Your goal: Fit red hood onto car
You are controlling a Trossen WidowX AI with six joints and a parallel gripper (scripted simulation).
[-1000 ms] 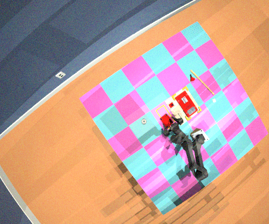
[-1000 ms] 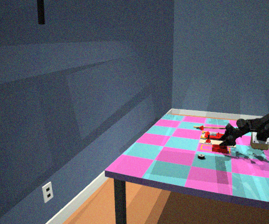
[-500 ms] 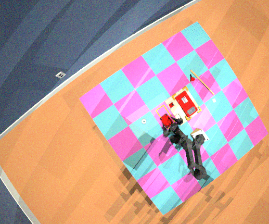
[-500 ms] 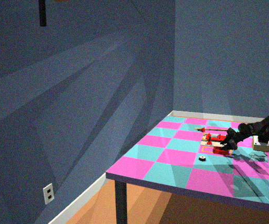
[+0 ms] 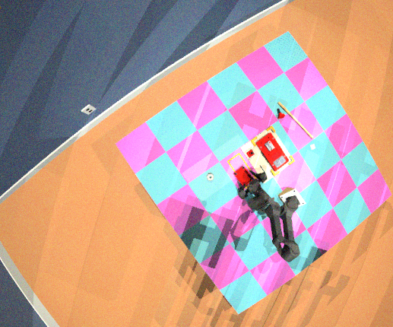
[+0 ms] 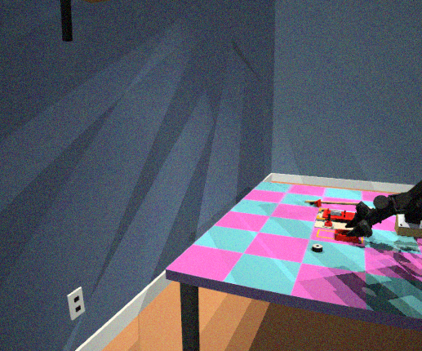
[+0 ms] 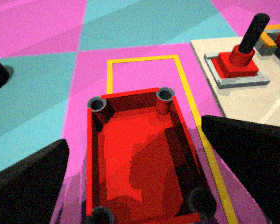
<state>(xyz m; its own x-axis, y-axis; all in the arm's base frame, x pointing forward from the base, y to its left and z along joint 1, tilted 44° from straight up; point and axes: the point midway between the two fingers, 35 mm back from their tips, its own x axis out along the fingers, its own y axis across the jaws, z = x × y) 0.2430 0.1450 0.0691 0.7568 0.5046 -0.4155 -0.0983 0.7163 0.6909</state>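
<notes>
My gripper tip is now 20 mm above the red hood and 10 mm past it. From my gripper tip the other things lie so: wooden stick 460 mm to the right, 90 mm ahead, 30 mm below.
</notes>
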